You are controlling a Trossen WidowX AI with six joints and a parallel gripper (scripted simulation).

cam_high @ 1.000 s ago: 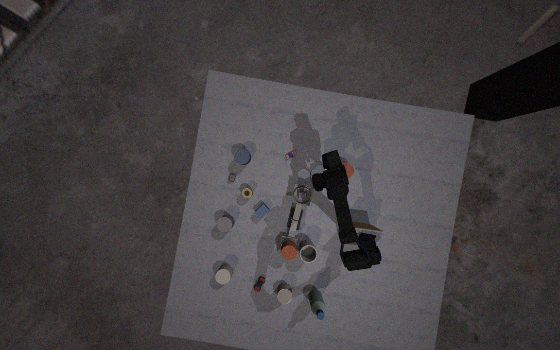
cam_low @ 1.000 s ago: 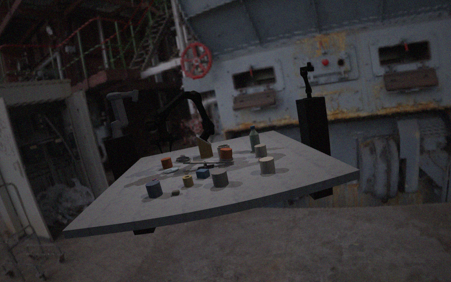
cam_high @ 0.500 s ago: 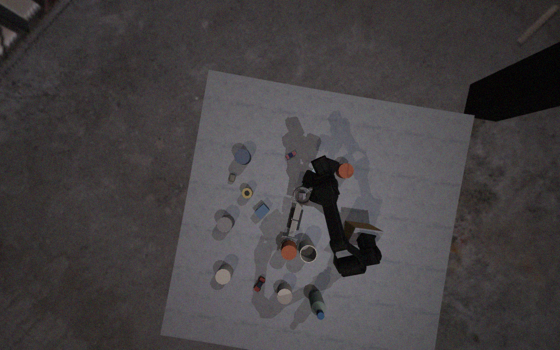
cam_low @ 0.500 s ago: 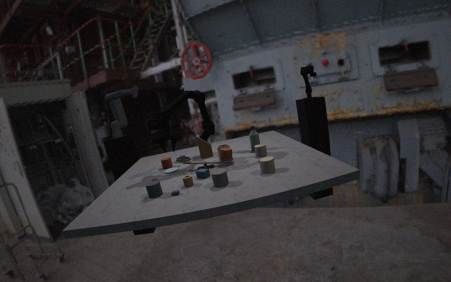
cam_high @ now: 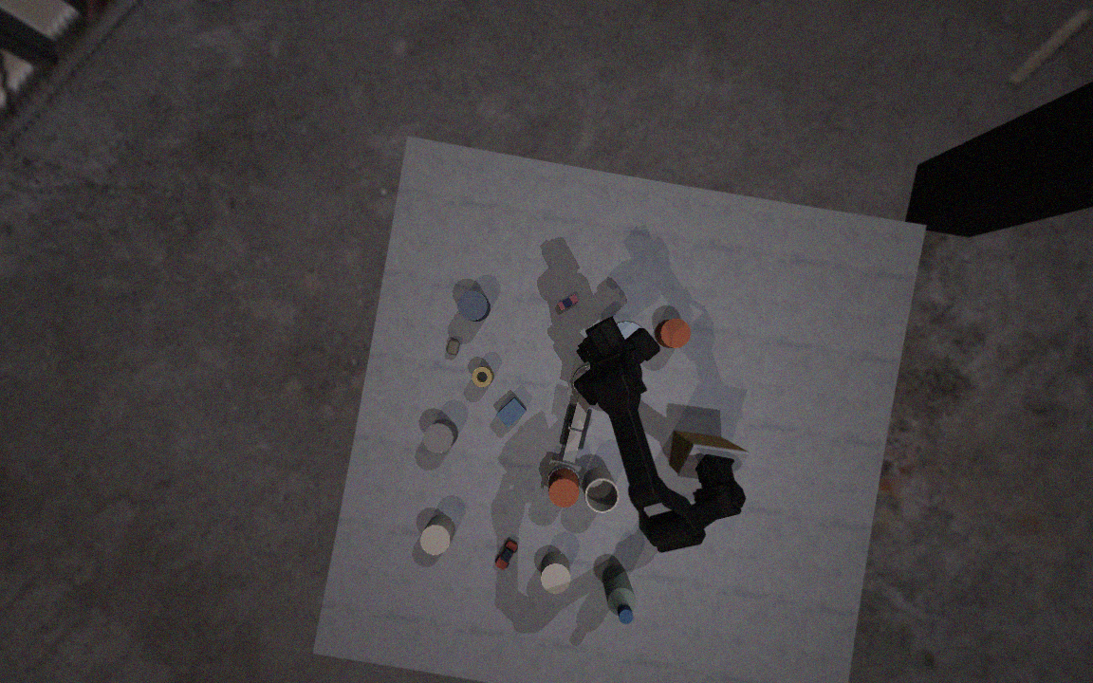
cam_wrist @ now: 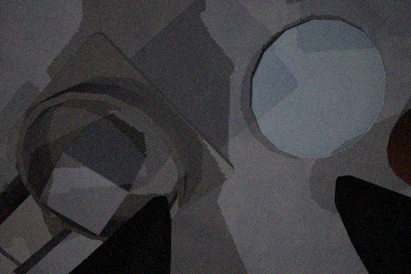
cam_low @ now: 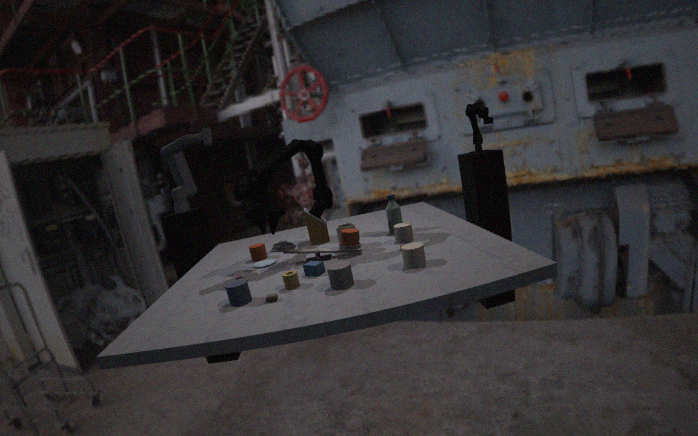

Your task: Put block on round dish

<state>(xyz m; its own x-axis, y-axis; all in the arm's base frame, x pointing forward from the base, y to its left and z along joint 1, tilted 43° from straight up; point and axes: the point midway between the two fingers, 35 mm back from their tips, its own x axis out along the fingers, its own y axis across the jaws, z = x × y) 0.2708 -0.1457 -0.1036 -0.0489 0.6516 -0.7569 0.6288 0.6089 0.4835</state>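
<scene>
My gripper tip is now 50 mm to the right of the grey block, 40 mm above it and 30 mm short of it. Also, from my gripper tip: beam (180 mm to the left, 90 mm below, 40 mm ahead); then balance (180 mm to the left, 110 mm below, 40 mm ahead); then dish (130 mm below, 60 mm to the right, 50 mm behind).
</scene>
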